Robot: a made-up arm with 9 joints.
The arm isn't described. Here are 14 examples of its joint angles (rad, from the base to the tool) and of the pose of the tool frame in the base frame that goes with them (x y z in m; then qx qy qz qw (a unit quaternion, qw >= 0)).
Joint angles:
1: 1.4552 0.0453 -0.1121 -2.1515 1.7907 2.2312 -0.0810 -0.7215 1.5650
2: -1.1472 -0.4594 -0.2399 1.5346 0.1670 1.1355 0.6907 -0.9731 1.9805
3: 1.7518 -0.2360 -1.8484 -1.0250 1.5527 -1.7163 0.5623 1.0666 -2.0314
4: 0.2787 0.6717 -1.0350 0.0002 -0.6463 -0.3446 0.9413 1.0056 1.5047
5: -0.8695 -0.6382 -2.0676 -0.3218 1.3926 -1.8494 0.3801 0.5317 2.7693
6: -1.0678 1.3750 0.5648 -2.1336 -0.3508 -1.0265 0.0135 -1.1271 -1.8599
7: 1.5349 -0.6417 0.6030 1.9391 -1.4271 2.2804 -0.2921 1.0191 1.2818
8: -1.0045 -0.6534 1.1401 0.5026 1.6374 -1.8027 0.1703 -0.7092 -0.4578
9: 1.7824 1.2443 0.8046 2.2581 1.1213 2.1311 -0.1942 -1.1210 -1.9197
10: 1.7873 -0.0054 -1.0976 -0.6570 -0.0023 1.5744 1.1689 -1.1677 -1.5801
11: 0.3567 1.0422 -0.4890 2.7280 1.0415 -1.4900 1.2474 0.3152 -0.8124
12: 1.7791 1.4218 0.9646 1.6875 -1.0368 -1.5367 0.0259 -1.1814 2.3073
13: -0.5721 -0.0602 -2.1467 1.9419 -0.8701 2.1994 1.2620 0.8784 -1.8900
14: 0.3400 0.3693 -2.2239 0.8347 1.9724 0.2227 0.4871 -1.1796 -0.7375
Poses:
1: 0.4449 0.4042 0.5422 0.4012 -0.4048 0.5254 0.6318
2: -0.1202 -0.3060 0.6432 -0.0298 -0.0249 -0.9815 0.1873
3: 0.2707 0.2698 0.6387 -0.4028 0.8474 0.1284 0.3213
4: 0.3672 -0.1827 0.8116 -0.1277 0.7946 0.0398 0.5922
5: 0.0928 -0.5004 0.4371 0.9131 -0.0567 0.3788 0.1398
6: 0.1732 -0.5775 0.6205 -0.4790 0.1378 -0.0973 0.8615
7: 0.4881 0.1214 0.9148 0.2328 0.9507 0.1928 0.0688
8: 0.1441 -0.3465 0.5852 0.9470 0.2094 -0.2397 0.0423
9: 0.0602 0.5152 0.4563 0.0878 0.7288 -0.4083 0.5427
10: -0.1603 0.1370 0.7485 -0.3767 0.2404 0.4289 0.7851
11: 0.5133 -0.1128 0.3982 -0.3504 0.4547 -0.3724 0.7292
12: 0.0138 0.5671 0.5797 0.6357 -0.3711 -0.0967 0.6699
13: 0.1649 -0.8606 0.6278 -0.7740 -0.3056 0.0227 0.5541
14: 0.4751 -0.0750 0.6978 -0.6575 0.3681 0.6238 0.2074
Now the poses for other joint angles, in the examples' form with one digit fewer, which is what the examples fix.
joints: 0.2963 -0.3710 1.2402 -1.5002 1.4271 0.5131 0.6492 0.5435 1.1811
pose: 0.541 -0.065 0.754 -0.295 -0.715 0.625 0.105
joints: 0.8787 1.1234 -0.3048 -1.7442 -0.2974 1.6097 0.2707 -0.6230 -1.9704
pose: 0.215 0.081 0.822 0.413 0.514 0.653 0.372
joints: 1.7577 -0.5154 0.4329 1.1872 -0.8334 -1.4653 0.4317 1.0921 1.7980
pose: 0.450 0.005 0.604 0.255 0.084 0.889 0.370
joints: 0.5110 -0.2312 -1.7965 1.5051 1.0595 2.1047 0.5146 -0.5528 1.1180
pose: 0.383 -0.012 0.878 -0.868 0.275 -0.396 0.118
